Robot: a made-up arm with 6 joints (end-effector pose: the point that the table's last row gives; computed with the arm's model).
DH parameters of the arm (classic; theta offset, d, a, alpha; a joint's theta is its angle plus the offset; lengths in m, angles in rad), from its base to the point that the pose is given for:
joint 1: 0 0.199 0 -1.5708
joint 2: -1.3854 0 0.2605 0
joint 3: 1.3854 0 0.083 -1.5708
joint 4: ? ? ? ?
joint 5: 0 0 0.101 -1.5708
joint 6: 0 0.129 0 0
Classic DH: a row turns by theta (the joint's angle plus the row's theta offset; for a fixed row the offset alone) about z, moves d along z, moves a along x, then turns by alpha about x.
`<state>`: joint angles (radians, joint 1 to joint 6).
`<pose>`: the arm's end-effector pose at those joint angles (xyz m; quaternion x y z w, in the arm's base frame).
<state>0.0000 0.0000 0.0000 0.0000 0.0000 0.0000</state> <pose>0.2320 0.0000 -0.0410 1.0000 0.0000 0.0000 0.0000</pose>
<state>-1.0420 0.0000 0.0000 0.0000 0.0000 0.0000</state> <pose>0.1171 -0.2003 -0.0410 0.8673 -0.4977 0.0000 0.0000</pose>
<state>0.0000 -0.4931 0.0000 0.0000 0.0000 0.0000</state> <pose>0.3180 0.0000 0.0975 0.9698 0.0000 0.2441 0.0000</pose>
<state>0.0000 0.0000 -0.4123 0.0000 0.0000 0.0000</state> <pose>0.4154 0.0000 0.0743 0.9788 0.0000 0.2047 0.0000</pose>
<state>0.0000 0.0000 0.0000 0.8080 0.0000 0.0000</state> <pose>0.2008 -0.0730 -0.0410 0.9195 -0.3931 0.0000 0.0000</pose>
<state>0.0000 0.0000 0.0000 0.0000 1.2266 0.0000</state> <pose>0.0437 0.0000 -0.0506 0.8178 0.0000 -0.5756 0.0000</pose>
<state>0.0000 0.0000 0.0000 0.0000 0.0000 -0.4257</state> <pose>0.2320 0.0000 -0.0410 0.9774 0.2112 0.0000 0.0000</pose>
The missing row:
joint 4: 0 0.367 0 1.5708
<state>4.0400 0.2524 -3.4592 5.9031 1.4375 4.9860</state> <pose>-0.0968 -0.0534 0.9197 0.4951 -0.3982 -0.2858 0.7174</pose>
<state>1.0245 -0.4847 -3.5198 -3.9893 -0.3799 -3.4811</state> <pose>-0.1229 -0.4065 0.7482 -0.0183 -0.3233 0.9460 0.0177</pose>
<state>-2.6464 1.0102 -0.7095 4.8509 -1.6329 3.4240</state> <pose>-0.1723 -0.2309 0.0183 0.5502 0.4337 -0.2265 0.6767</pose>
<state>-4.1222 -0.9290 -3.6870 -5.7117 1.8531 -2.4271</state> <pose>0.2645 -0.5427 0.4766 -0.3299 -0.0504 0.9305 0.1509</pose>
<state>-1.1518 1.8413 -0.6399 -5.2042 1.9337 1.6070</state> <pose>0.0648 0.1935 -0.0743 -0.4704 -0.0940 -0.8773 0.0144</pose>
